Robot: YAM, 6 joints.
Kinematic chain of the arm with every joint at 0, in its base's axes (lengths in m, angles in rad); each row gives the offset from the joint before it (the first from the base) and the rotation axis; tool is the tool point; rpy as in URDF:
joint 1: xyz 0 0 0.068 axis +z
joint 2: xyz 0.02 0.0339 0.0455 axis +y
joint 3: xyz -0.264 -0.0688 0 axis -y
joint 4: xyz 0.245 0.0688 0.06 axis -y
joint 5: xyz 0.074 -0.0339 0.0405 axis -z
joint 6: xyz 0.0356 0 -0.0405 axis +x
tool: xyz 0 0 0 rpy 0 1.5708 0
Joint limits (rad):
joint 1: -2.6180..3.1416
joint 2: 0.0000..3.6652
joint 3: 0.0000..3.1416
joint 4: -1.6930..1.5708
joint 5: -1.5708..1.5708
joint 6: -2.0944..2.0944
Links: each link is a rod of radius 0.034 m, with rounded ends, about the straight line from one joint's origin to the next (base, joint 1, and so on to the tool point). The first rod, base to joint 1, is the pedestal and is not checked.
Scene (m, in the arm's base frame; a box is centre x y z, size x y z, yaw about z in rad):
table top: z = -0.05
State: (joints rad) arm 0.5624 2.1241 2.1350 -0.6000 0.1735 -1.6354
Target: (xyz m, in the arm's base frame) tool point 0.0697 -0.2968 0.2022
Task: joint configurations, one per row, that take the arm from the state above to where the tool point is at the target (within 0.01 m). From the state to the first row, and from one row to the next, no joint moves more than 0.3 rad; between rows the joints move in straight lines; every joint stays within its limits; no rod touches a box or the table.
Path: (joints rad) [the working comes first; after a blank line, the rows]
Joints at the target: -1.2985 1.7461 1.2488 -1.1237 0.3643 -1.6354
Straight joint move there: clear.

1: 0.2966 2.0701 2.0084 -0.6748 0.2008 -1.6354
2: 0.0307 2.0161 1.8818 -0.7496 0.2280 -1.6354
3: -0.2351 1.9621 1.7552 -0.8244 0.2553 -1.6354
4: -0.5010 1.9081 1.6286 -0.8992 0.2825 -1.6354
5: -0.7668 1.8541 1.5020 -0.9741 0.3098 -1.6354
6: -1.0327 1.8001 1.3754 -1.0489 0.3370 -1.6354
7: -1.2985 1.7461 1.2488 -1.1237 0.3643 -1.6354

